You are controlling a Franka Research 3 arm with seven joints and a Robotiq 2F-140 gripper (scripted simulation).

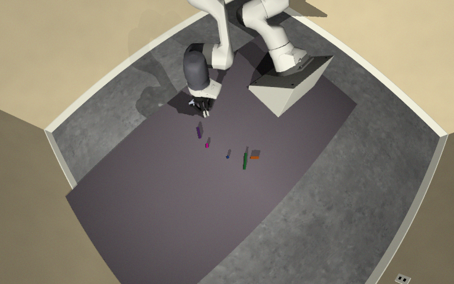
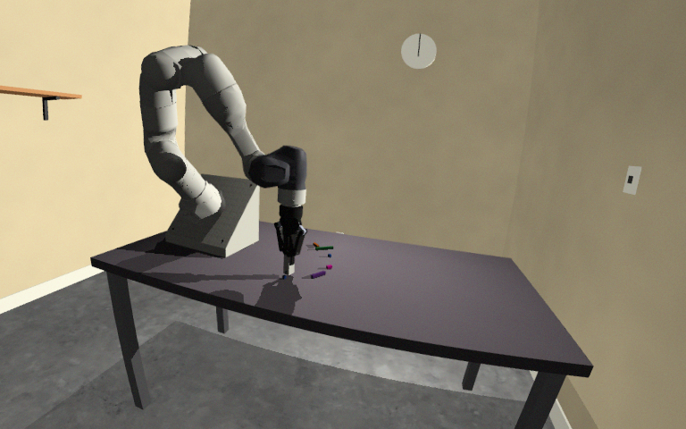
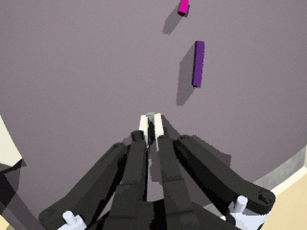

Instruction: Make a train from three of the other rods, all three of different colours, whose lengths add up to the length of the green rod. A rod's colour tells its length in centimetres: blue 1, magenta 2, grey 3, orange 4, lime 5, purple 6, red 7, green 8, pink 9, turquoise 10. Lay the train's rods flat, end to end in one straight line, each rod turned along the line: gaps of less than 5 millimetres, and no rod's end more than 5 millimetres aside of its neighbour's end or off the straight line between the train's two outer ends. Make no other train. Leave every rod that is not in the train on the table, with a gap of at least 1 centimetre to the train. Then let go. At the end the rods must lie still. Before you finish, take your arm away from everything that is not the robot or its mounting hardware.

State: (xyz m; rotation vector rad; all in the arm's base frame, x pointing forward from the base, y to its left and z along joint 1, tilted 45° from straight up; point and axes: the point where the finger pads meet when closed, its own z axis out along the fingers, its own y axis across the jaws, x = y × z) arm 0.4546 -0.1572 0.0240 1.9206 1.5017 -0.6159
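My hand is 30 mm above the grey rod. The rest, counted from my hand: purple rod 90 mm ahead, 50 mm to the left, 40 mm below; then green rod 10 mm ahead, 310 mm to the left, 40 mm below; then magenta rod 100 mm ahead, 130 mm to the left, 40 mm below.
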